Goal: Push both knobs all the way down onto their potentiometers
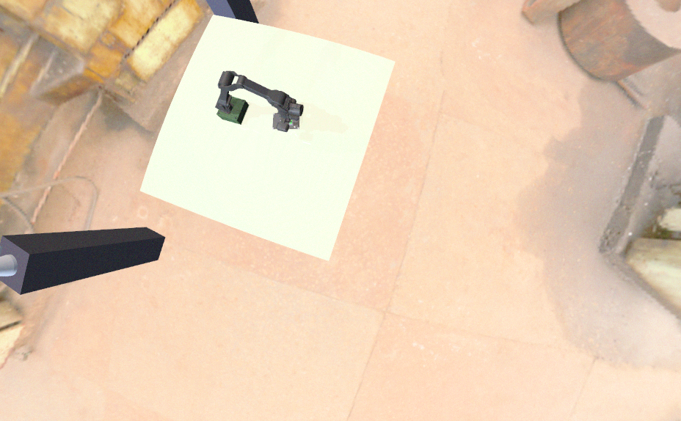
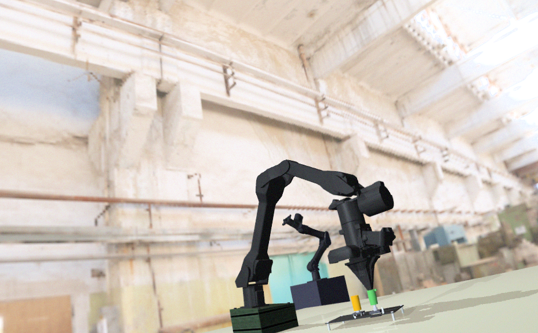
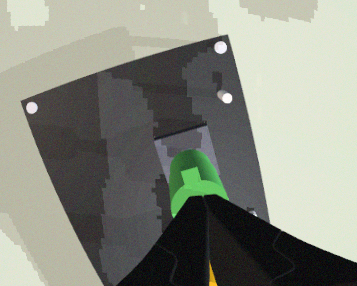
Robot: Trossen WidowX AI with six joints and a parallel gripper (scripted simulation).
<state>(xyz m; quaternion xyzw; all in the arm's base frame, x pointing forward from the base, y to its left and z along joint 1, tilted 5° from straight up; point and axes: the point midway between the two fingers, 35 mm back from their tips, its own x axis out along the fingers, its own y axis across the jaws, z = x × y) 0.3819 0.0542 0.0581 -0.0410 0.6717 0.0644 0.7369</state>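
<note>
The green knob lies 1 cm below my gripper tip. The rest, counted from my gripper tip: orange knob (4 cm behind, 3 cm below, 1 cm to the right).
</note>
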